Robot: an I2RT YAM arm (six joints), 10 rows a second.
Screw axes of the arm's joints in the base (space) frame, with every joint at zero. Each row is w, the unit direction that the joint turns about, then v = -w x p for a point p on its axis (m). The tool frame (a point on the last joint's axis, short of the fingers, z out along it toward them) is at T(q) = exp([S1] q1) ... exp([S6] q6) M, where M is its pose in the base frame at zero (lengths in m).
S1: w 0 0 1 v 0 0 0
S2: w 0 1 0 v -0.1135 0 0.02
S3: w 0 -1 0 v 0.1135 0 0.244
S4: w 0 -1 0 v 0.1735 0 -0.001
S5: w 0 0 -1 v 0 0.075 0
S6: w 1 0 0 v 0 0.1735 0
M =
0 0 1 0.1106
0 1 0 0
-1 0 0 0.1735
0 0 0 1
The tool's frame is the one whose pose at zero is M.
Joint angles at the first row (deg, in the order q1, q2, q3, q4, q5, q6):
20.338 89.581 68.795 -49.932 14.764 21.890
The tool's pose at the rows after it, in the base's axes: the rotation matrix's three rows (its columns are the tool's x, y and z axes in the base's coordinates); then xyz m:
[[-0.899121, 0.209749, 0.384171], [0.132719, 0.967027, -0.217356], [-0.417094, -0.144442, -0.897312]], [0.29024, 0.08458, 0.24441]
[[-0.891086, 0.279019, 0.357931], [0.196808, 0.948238, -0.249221], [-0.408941, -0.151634, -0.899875]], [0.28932, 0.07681, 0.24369]
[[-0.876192, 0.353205, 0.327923], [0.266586, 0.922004, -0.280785], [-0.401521, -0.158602, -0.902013]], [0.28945, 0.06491, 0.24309]
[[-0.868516, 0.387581, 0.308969], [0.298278, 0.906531, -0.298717], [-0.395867, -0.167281, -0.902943]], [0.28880, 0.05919, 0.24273]
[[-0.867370, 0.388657, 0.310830], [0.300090, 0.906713, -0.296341], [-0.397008, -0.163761, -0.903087]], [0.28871, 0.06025, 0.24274]
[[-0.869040, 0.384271, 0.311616], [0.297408, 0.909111, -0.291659], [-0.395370, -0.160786, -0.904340]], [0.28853, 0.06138, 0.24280]
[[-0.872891, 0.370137, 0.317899], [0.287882, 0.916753, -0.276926], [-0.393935, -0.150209, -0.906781]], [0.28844, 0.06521, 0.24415]
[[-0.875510, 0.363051, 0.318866], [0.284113, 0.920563, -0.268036], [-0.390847, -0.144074, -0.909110]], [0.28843, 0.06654, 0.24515]
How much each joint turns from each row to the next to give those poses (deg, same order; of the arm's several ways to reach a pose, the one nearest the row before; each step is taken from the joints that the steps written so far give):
-1.879 -0.001 -0.001 -1.049 4.372 3.869
-1.246 0.000 0.001 -1.640 0.983 2.994
-2.121 0.000 0.000 -1.486 0.765 2.556
-0.983 0.000 0.000 -1.006 0.525 1.247
0.197 0.002 0.000 0.067 -0.066 0.284
0.197 -0.001 0.022 -0.001 -0.218 -0.021
0.654 0.000 0.306 0.001 -0.613 -0.111
0.197 -0.002 0.240 -0.154 -0.458 -0.131

